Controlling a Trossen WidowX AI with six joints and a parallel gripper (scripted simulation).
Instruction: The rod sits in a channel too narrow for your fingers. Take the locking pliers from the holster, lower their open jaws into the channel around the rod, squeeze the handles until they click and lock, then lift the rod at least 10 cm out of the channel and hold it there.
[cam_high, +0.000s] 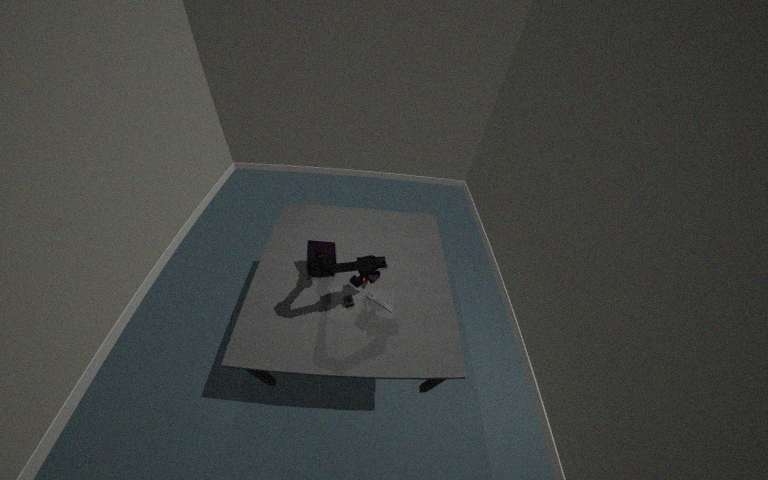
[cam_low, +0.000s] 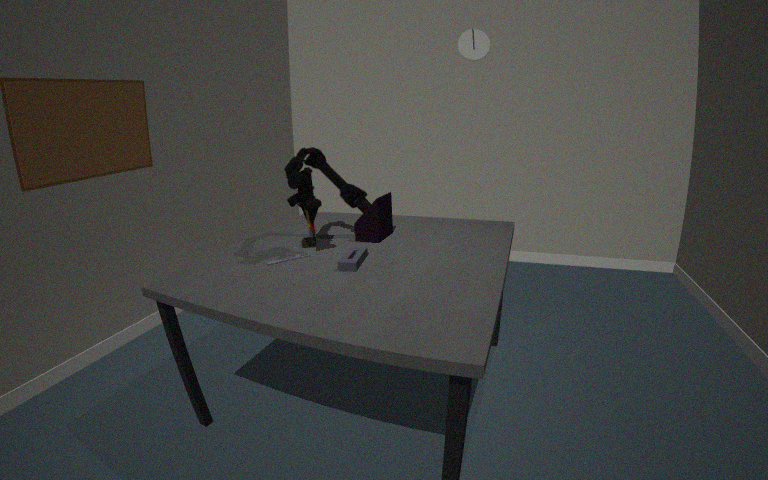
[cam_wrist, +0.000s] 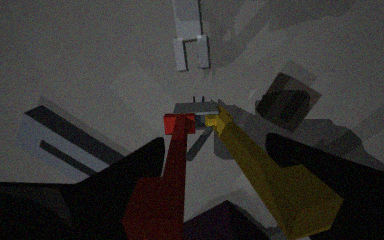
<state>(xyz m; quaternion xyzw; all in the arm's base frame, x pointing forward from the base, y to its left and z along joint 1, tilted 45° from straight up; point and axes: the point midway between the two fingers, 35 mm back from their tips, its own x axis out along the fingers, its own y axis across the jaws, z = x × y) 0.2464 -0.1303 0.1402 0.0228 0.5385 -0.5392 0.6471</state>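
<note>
The channel block is 90 mm ahead of my gripper tip, 220 mm to the left of it and 120 mm below it. Round my gripper tip: yellow handle 10 mm behind, 10 mm to the right; holster block 90 mm behind, 60 mm to the right, 130 mm below.
</note>
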